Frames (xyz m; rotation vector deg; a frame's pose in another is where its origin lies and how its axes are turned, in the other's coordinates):
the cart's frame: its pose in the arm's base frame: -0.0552 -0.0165 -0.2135 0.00 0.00 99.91
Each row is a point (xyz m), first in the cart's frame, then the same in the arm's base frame.
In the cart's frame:
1: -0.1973 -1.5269 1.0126
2: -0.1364 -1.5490 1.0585
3: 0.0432 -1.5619 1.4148
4: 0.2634 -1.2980 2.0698
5: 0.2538 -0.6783 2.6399
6: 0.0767 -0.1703 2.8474
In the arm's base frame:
1: 1.4829 0.0519 0.7991
2: 1.4942 0.1157 0.8450
3: 1.4760 0.2949 1.2013
4: 1.1781 0.4664 1.8563
5: 0.5693 0.3502 2.4264
6: 0.0994 0.0884 2.6339

